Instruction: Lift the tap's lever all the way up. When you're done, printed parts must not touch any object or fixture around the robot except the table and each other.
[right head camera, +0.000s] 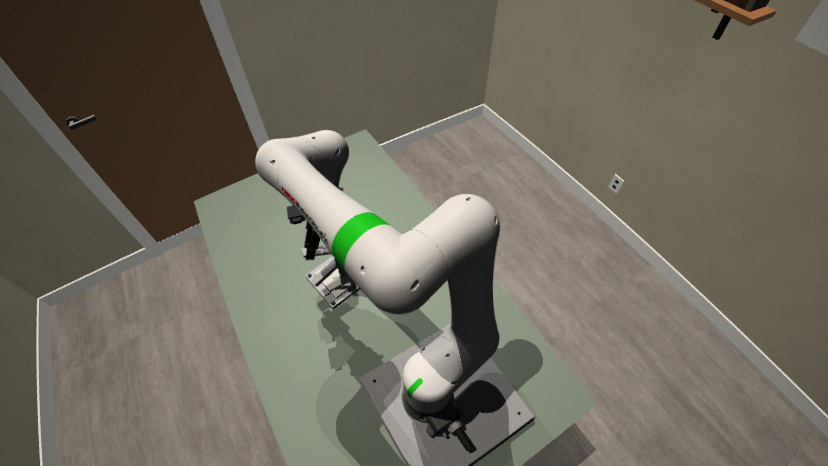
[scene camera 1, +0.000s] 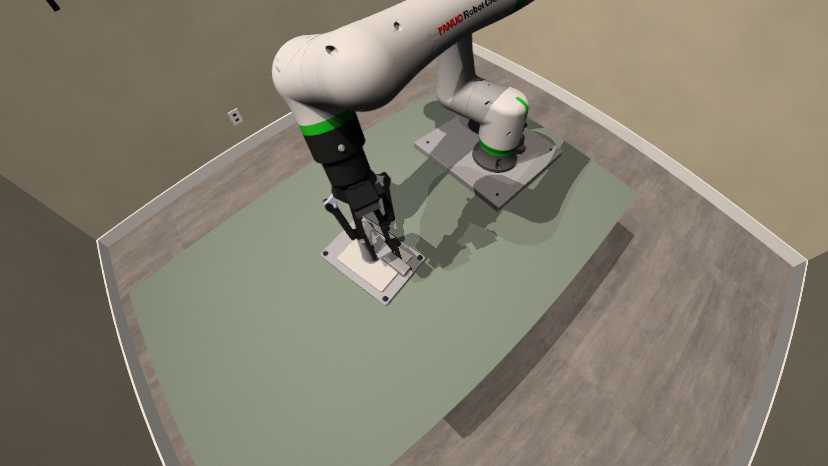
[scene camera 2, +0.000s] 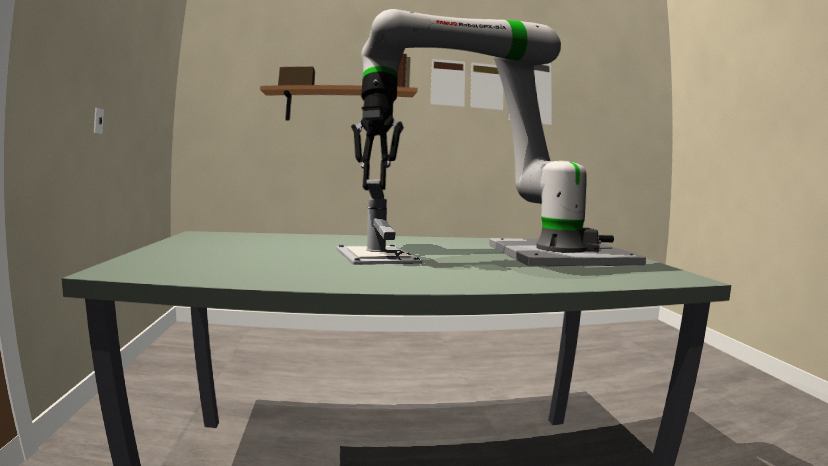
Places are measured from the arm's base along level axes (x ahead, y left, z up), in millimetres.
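Pixels of known places: gripper, fingertip midpoint: (right head camera: 309, 253) (scene camera 1: 382, 252) (scene camera 2: 374, 188); arm's base at its link origin: (scene camera 1: 494, 156) (scene camera 2: 561, 248).
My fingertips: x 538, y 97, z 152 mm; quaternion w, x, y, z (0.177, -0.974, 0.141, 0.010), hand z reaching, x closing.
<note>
Ahead of a thing's pixels: the offset from my fingertips to its middle. "spot": to the spot under its first point. Level surfaces: height alone.
A grey tap {spot: 93 mm down, 1 mm ahead, 77 mm right} (scene camera 1: 366, 250) (scene camera 2: 376, 217) stands upright on a light plate {spot: 168 mm down, 62 mm ahead, 127 mm right} (scene camera 1: 341, 265) (scene camera 2: 348, 254) with dark screws at its corners. Its spout {98 mm down, 29 mm back, 25 mm right} (scene camera 1: 398, 266) (scene camera 2: 384, 229) slopes down to one side. The tap's lever {4 mm down, 7 mm back, 41 mm right} (scene camera 2: 376, 189) is at the top of the tap and tilts upward in scene camera 2; whether it is all the way up cannot be told. My gripper (scene camera 1: 385, 254) (scene camera 2: 374, 186) points down above the tap, shut on the lever's end, with a finger on each side. The arm partly hides the tap in the right head camera.
The tap's plate is on the green table {176 mm down} (right head camera: 243, 248) (scene camera 1: 260, 347) (scene camera 2: 231, 260). The robot's grey base plate (right head camera: 382, 384) (scene camera 1: 443, 148) (scene camera 2: 608, 259) is on the same table. A wall shelf (scene camera 2: 330, 90) with a box is behind the arm.
</note>
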